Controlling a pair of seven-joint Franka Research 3 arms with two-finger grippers.
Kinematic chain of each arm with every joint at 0, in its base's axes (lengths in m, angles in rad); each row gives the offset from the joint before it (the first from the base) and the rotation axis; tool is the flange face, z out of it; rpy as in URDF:
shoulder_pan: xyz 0 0 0.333 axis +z
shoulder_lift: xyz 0 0 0 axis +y
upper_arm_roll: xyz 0 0 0.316 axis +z
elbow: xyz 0.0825 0 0 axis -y
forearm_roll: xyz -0.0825 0 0.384 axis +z
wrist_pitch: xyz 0 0 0 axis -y
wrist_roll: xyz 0.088 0 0 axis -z
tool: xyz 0 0 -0.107 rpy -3.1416 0 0
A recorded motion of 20 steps. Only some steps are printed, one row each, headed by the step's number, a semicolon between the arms.
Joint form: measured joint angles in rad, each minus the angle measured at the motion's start. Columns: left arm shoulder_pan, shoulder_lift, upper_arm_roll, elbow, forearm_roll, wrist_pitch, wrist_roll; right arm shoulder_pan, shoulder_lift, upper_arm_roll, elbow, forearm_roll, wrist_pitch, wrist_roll.
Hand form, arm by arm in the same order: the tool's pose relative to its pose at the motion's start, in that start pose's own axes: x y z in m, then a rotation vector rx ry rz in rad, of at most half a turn. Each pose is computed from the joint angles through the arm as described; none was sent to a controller.
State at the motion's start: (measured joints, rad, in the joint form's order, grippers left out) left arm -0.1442 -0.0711 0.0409 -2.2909 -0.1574 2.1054 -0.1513; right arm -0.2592 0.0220 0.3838 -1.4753 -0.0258 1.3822 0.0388
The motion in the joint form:
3: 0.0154 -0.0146 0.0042 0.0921 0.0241 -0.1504 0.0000; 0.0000 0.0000 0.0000 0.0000 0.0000 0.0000 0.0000
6: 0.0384 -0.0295 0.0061 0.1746 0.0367 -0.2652 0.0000; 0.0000 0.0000 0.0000 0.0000 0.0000 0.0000 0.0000
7: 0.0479 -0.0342 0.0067 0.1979 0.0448 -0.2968 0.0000; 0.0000 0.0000 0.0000 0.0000 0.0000 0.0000 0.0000
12: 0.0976 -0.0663 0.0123 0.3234 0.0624 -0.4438 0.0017; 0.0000 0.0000 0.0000 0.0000 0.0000 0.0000 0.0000
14: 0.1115 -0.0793 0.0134 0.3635 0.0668 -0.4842 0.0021; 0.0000 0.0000 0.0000 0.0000 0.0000 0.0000 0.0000
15: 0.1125 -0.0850 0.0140 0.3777 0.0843 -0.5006 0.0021; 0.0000 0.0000 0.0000 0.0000 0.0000 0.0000 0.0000
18: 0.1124 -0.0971 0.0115 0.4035 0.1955 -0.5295 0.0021; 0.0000 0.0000 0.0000 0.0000 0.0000 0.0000 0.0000
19: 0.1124 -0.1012 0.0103 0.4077 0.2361 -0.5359 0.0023; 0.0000 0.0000 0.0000 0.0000 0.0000 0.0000 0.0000
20: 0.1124 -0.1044 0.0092 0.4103 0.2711 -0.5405 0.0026; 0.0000 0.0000 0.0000 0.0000 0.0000 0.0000 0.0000
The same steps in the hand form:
3: 0.0026 -0.0028 -0.0378 0.0173 -0.0404 0.0054; 0.0000 0.0000 0.0000 0.0000 0.0000 0.0000
6: 0.0037 -0.0095 -0.0756 0.0228 -0.0551 -0.0030; 0.0000 0.0000 0.0000 0.0000 0.0000 0.0000
7: 0.0037 -0.0135 -0.0869 0.0282 -0.0569 -0.0075; 0.0000 0.0000 0.0000 0.0000 0.0000 0.0000
12: -0.0017 -0.0345 -0.1528 0.0297 -0.0409 -0.0401; 0.0000 0.0000 0.0000 0.0000 0.0000 0.0000
14: -0.0060 -0.0402 -0.1753 0.0288 -0.0269 -0.0488; 0.0000 0.0000 0.0000 0.0000 0.0000 0.0000
15: -0.0084 -0.0420 -0.1834 0.0450 -0.0213 -0.0476; 0.0000 0.0000 0.0000 0.0000 0.0000 0.0000
18: -0.0130 -0.0512 -0.1996 0.1543 0.0014 -0.0403; 0.0000 0.0000 0.0000 0.0000 0.0000 0.0000
19: -0.0143 -0.0547 -0.2036 0.1944 0.0085 -0.0388; 0.0000 0.0000 0.0000 0.0000 0.0000 0.0000
20: -0.0153 -0.0577 -0.2066 0.2292 0.0142 -0.0376; 0.0000 0.0000 0.0000 0.0000 0.0000 0.0000

